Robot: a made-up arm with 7 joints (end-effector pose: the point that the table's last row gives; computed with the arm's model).
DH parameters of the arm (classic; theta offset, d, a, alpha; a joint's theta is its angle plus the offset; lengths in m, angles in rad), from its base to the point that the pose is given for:
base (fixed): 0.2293 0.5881 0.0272 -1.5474
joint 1: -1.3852 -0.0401 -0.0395 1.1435
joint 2: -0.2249 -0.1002 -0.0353 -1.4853
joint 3: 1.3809 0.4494 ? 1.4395
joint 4: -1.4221 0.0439 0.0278 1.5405
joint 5: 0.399 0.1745 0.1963 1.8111
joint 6: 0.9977 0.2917 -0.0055 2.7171
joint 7: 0.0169 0 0.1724 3.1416
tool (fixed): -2.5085 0.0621 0 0
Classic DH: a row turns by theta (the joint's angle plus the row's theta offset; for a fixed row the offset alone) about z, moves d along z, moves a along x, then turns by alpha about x.
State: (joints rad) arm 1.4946 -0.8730 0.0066 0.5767 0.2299 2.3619 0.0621
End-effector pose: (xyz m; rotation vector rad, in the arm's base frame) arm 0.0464 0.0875 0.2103 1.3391 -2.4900 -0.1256
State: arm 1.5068 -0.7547 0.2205 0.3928 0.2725 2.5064 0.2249
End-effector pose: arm -0.0425 0.1068 0.2701 1.3057 -2.1602 -0.2208
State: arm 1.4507 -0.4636 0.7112 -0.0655 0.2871 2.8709 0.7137
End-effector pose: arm -0.1289 0.1128 0.4989 1.2747 -1.2621 -0.3701
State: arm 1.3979 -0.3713 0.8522 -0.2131 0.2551 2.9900 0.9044
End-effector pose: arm -0.1146 0.1203 0.5745 1.2406 -0.9897 -0.3945
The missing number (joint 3, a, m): 0.0553
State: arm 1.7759 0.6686 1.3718 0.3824 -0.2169 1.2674 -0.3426
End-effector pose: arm -0.1645 0.1109 0.7510 0.1406 -0.3905 -1.3176
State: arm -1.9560 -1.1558 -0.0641 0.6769 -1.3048 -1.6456 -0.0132
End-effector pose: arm -0.3732 0.2450 0.9248 -1.1000 1.3711 1.8060
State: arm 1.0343 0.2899 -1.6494 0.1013 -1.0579 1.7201 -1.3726
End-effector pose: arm 0.1131 0.3504 0.2089 -0.7087 2.0171 0.6000
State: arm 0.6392 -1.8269 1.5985 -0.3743 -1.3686 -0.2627 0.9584
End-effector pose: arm 0.0613 0.0199 1.1808 -0.0396 0.2636 -0.0510
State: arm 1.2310 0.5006 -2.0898 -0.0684 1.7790 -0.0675 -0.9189
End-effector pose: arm -0.4971 -0.0058 0.5396 0.7474 -0.7342 1.7598
